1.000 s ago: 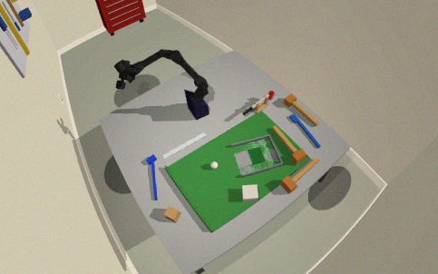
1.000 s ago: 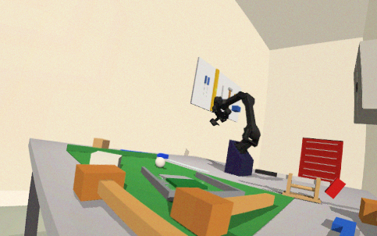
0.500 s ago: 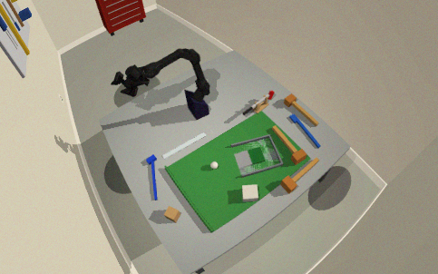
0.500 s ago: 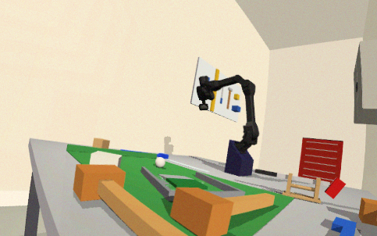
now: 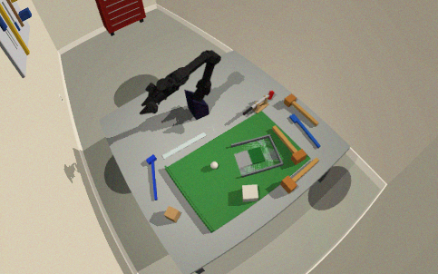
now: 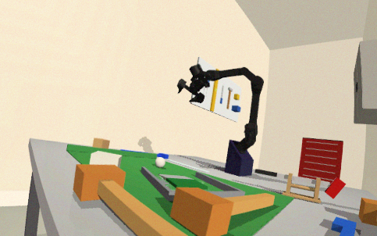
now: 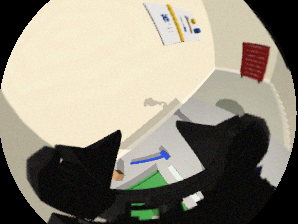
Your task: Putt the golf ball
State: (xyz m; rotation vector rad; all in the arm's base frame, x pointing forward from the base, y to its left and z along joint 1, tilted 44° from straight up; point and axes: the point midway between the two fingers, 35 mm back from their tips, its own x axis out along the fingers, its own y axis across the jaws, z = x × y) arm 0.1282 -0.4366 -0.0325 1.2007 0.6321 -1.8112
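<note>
Now: the pale strip 400 mm below my gripper tip, 160 mm to the left of it and 50 mm ahead of it. Round my gripper tip: wooden cube 410 mm ahead, 370 mm below, 120 mm to the right; blue putter 380 mm below, 130 mm ahead, 100 mm to the right; white golf ball 370 mm below, 280 mm ahead, 230 mm to the left.
</note>
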